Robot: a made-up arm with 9 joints. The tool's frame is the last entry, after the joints.
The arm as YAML. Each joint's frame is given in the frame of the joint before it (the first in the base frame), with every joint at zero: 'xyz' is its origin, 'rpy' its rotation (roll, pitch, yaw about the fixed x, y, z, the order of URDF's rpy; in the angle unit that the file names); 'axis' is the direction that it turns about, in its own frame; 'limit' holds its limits. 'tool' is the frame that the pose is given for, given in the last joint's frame.
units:
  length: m
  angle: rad
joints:
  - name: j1
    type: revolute
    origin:
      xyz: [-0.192, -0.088, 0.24]
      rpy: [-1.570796, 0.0, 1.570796]
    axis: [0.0, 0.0, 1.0]
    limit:
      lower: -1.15
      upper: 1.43
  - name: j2
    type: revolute
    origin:
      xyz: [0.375, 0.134, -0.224]
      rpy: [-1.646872, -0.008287, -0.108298]
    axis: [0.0, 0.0, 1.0]
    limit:
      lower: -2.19
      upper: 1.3
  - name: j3
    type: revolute
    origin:
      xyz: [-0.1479, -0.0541, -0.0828]
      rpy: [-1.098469, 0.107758, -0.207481]
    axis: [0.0, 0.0, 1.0]
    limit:
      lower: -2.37
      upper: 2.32
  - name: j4
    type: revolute
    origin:
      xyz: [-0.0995, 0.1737, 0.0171]
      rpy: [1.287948, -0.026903, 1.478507]
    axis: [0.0, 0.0, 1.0]
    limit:
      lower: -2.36
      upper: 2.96
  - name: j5
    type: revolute
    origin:
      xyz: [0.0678, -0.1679, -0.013]
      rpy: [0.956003, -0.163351, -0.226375]
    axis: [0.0, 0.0, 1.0]
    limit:
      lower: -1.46
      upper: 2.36
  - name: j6
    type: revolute
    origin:
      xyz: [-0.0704, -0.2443, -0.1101]
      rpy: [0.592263, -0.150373, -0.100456]
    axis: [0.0, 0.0, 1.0]
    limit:
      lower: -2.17
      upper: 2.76
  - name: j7
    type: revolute
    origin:
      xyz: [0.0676, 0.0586, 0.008]
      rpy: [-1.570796, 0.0, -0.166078]
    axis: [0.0, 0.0, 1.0]
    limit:
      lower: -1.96
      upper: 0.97
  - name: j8
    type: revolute
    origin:
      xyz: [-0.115, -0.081, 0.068]
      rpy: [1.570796, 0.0, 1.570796]
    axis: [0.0, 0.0, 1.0]
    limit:
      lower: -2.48
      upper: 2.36
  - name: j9
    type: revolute
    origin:
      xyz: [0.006, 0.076, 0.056]
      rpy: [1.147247, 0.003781, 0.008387]
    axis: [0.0, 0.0, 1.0]
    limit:
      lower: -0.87
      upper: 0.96
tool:
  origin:
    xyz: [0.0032, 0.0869, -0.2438]
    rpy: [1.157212, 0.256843, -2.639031]
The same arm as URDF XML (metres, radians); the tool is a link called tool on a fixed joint. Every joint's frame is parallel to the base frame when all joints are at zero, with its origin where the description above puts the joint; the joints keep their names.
<robot name="arm">
  <joint name="tool_fixed" type="fixed">
    <parent link="link9"/>
    <child link="tool"/>
    <origin xyz="0.001 0.258 -0.021" rpy="-0.0696 0.5538 3.1028"/>
  </joint>
  <joint name="j9" type="revolute">
    <parent link="link8"/>
    <child link="link9"/>
    <origin xyz="0.006 0.076 0.056" rpy="0 0 0"/>
    <axis xyz="0.0092 -0.911591 0.410996"/>
    <limit lower="-0.87" upper="0.96"/>
  </joint>
  <joint name="j8" type="revolute">
    <parent link="link7"/>
    <child link="link8"/>
    <origin xyz="-0.081 0.068 -0.115" rpy="0 0 0"/>
    <axis xyz="0 0 1"/>
    <limit lower="-2.48" upper="2.36"/>
  </joint>
  <joint name="j7" type="revolute">
    <parent link="link6"/>
    <child link="link7"/>
    <origin xyz="-0.008 0.069 0.057" rpy="0 0 0"/>
    <axis xyz="0 1 0"/>
    <limit lower="-1.96" upper="0.97"/>
  </joint>
  <joint name="j6" type="revolute">
    <parent link="link5"/>
    <child link="link6"/>
    <origin xyz="-0.055 -0.271 -0.017" rpy="0 0 0"/>
    <axis xyz="-1 0 0"/>
    <limit lower="-2.17" upper="2.76"/>
  </joint>
  <joint name="j5" type="revolute">
    <parent link="link4"/>
    <child link="link5"/>
    <origin xyz="-0.127 -0.013 0.129" rpy="0 0 0"/>
    <axis xyz="-0.820317 0.569112 0.056501"/>
    <limit lower="-1.46" upper="2.36"/>
  </joint>
  <joint name="j4" type="revolute">
    <parent link="link3"/>
    <child link="link4"/>
    <origin xyz="0.106 -0.107 0.133" rpy="0 0 0"/>
    <axis xyz="0 1 0"/>
    <limit lower="-2.36" upper="2.96"/>
  </joint>
  <joint name="j3" type="revolute">
    <parent link="link2"/>
    <child link="link3"/>
    <origin xyz="-0.059 -0.156 0.0619" rpy="0 0 0"/>
    <axis xyz="0.891272 0.278991 -0.357489"/>
    <limit lower="-2.37" upper="2.32"/>
  </joint>
  <joint name="j2" type="revolute">
    <parent link="link1"/>
    <child link="link2"/>
    <origin xyz="0.224 0.375 -0.134" rpy="0 0 0"/>
    <axis xyz="0.076 0.1084 -0.991198"/>
    <limit lower="-2.19" upper="1.3"/>
  </joint>
  <joint name="j1" type="revolute">
    <parent link="base"/>
    <child link="link1"/>
    <origin xyz="-0.192 -0.088 0.24" rpy="0 0 0"/>
    <axis xyz="-1 0 0"/>
    <limit lower="-1.15" upper="1.43"/>
  </joint>
  <link name="base"/>
  <link name="link1"/>
  <link name="link2"/>
  <link name="link3"/>
  <link name="link4"/>
  <link name="link5"/>
  <link name="link6"/>
  <link name="link7"/>
  <link name="link8"/>
  <link name="link9"/>
  <link name="tool"/>
</robot>

